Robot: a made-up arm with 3 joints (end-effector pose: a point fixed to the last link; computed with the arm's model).
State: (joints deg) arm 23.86 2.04 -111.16
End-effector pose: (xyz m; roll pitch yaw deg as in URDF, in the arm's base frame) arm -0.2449 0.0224 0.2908 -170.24 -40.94 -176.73
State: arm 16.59 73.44 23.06
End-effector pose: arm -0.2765 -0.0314 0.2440 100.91 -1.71 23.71
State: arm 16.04 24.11 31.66
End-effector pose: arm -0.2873 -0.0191 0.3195 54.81 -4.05 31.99
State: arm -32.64 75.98 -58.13
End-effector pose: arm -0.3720 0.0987 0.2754 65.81 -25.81 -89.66
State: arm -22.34 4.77 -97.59
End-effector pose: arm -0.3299 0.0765 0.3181 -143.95 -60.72 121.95
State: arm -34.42 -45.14 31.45
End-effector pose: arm -0.3478 0.1903 0.3808 -22.64 8.56 -12.18
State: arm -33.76 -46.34 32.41
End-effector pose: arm -0.3479 0.1907 0.3801 -23.36 9.16 -12.02
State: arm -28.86 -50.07 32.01
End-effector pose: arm -0.3526 0.1841 0.3751 -25.93 8.00 -6.78
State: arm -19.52 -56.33 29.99
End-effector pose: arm -0.3610 0.1687 0.3645 -30.71 4.74 3.96
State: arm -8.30 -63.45 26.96
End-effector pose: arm -0.3685 0.1473 0.3502 -36.99 0.40 17.35
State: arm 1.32 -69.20 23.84
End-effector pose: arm -0.3714 0.1270 0.3366 -42.99 -3.45 29.38
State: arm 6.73 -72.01 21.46
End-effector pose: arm -0.3711 0.1145 0.3287 -46.60 -5.79 36.71
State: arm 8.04 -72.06 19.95
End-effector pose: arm -0.3704 0.1105 0.3270 -47.35 -6.85 39.19
